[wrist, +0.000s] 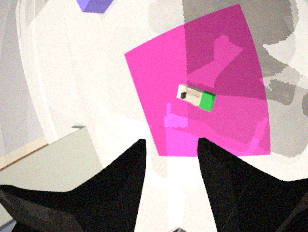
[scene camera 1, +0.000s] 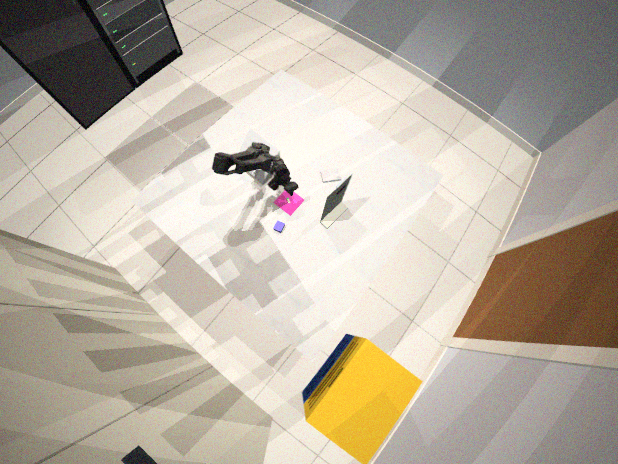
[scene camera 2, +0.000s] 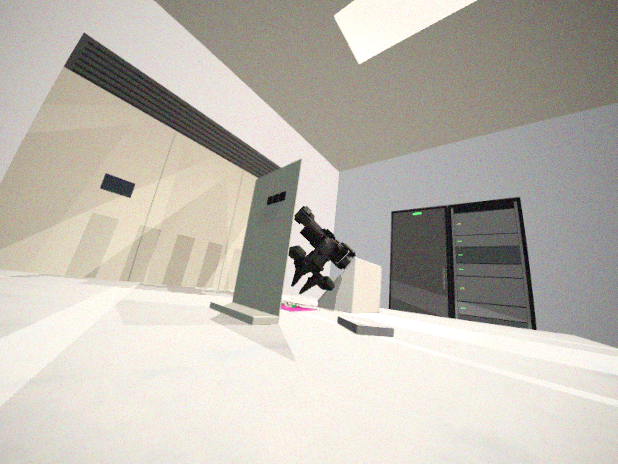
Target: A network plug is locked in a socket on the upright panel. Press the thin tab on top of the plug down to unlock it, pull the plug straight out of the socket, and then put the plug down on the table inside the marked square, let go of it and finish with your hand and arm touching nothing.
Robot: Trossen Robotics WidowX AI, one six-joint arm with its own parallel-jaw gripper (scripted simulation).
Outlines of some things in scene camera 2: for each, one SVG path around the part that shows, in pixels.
The gripper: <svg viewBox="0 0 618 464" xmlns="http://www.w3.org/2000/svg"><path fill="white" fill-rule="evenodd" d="M290 247L288 256L294 259L293 264L295 265L295 274L291 287L294 287L303 275L311 272L313 275L308 277L299 294L306 292L316 285L322 290L332 291L335 283L329 276L322 276L319 273L324 270L323 266L325 263L330 261L329 253L321 247L316 247L306 256L306 252L300 245Z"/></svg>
A flat grey slab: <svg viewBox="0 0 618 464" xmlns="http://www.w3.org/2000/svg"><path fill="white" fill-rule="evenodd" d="M338 315L337 323L356 335L394 337L394 327L386 326L368 318Z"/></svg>
